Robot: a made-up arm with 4 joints.
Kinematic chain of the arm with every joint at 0, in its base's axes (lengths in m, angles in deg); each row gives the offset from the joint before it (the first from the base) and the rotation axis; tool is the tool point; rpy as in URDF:
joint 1: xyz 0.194 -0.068 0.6 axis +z
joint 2: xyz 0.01 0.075 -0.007 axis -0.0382 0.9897 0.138
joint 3: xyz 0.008 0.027 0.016 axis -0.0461 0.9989 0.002
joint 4: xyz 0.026 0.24 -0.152 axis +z
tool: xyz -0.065 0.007 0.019 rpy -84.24 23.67 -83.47
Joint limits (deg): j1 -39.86..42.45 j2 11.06..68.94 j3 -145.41..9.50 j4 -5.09..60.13
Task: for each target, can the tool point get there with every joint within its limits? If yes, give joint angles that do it. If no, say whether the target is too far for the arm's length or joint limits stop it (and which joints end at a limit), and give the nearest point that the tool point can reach.
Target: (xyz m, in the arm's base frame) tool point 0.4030 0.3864 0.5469
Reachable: no: too far | nearest point 0.3582 0.2891 0.5589 | short by 0.108 m
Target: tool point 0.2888 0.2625 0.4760
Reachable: yes | joints -11.96 35.30 -59.73 12.75
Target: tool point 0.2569 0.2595 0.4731
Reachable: yes | joints -14.38 28.97 -33.11 15.83
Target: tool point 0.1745 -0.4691 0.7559
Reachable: no: joint limits stop it (at a limit: joint 1, joint 2, joint 3, joint 4) | nearest point -0.0886 0.0373 0.5859 | short by 0.595 m
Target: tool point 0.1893 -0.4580 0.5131
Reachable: no: joint limits stop it (at a limit: joint 1, joint 2, joint 3, joint 4) | nearest point -0.0886 0.0373 0.5859 | short by 0.573 m
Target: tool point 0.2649 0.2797 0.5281
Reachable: yes | joints -31.34 56.56 -16.31 3.51
